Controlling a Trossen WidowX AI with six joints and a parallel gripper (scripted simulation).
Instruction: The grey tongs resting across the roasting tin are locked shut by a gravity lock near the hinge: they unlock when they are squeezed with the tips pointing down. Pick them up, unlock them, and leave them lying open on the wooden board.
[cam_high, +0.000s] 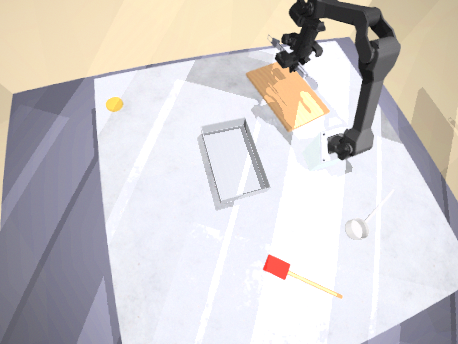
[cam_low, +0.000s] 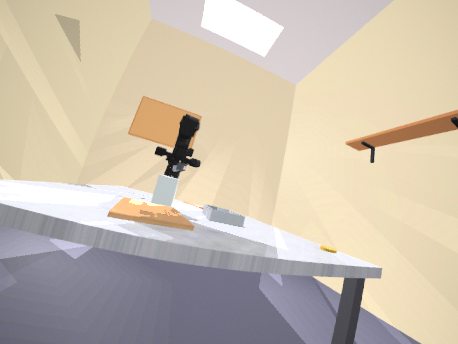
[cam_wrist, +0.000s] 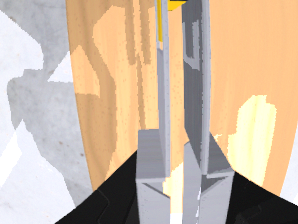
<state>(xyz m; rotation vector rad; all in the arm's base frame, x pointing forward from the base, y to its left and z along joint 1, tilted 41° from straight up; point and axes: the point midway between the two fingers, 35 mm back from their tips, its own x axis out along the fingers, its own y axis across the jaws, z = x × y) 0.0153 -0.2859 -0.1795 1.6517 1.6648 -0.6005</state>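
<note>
My gripper tip is now 150 mm above the wooden board, 40 mm past it and 20 mm to the left of it. The rest, counted from my gripper tip: grey roasting tin (320 mm ahead, 240 mm to the left, 120 mm below).
</note>
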